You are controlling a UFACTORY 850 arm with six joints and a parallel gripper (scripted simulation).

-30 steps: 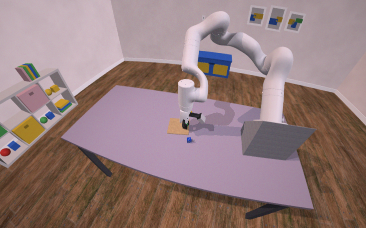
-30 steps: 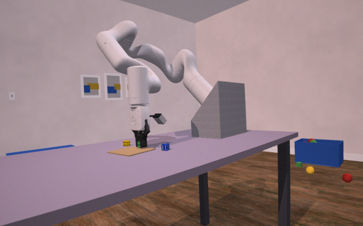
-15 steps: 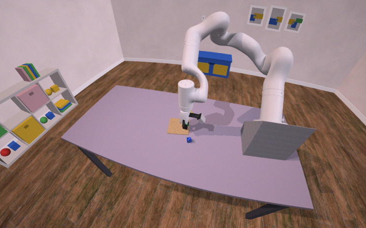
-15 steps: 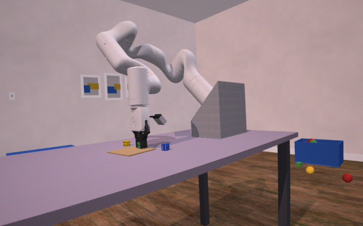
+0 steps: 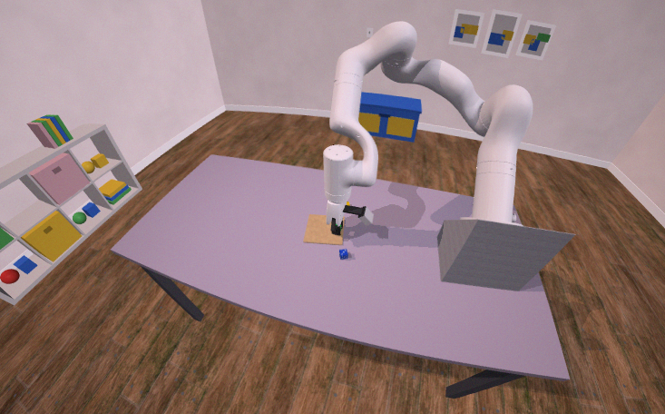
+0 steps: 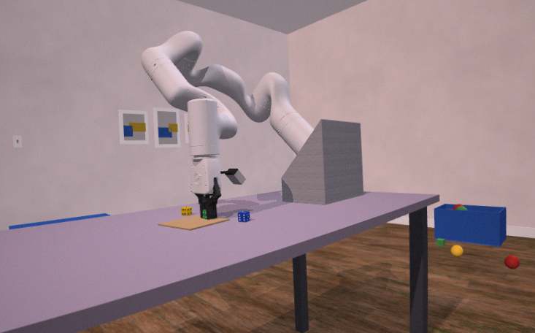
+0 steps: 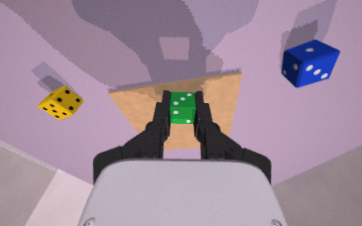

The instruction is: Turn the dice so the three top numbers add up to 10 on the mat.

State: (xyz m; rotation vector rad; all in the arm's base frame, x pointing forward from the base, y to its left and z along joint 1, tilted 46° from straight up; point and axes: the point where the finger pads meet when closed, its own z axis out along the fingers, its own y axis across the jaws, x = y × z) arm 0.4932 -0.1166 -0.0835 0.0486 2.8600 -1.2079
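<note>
My hand is 1 cm above the green die. From my hand the other things lie so: blue die 10 cm to the left, 5 cm behind, 1 cm below; then tan mat 5 cm ahead, 2 cm below; then yellow die 13 cm to the right, 1 cm below, 1 cm behind.
</note>
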